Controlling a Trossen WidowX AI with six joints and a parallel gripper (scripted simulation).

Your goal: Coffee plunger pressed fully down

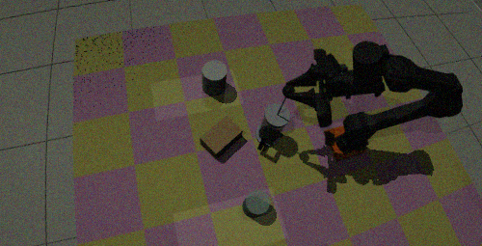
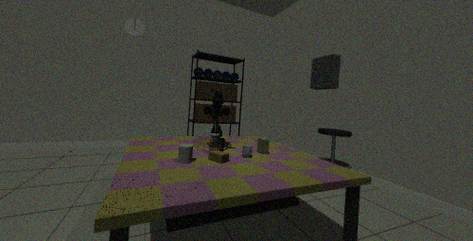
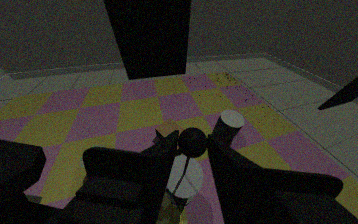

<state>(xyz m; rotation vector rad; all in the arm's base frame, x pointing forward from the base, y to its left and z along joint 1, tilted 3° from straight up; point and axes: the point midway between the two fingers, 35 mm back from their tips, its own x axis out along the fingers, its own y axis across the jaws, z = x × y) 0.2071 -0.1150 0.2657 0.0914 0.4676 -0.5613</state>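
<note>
Right now the coffee press is 10 mm ahead of my gripper tip, 10 mm to the left of it and 130 mm below it. Also, from my gripper tip: tan box 140 mm ahead, 40 mm to the right, 240 mm below; then pale cup 140 mm ahead, 190 mm to the left, 220 mm below.
</note>
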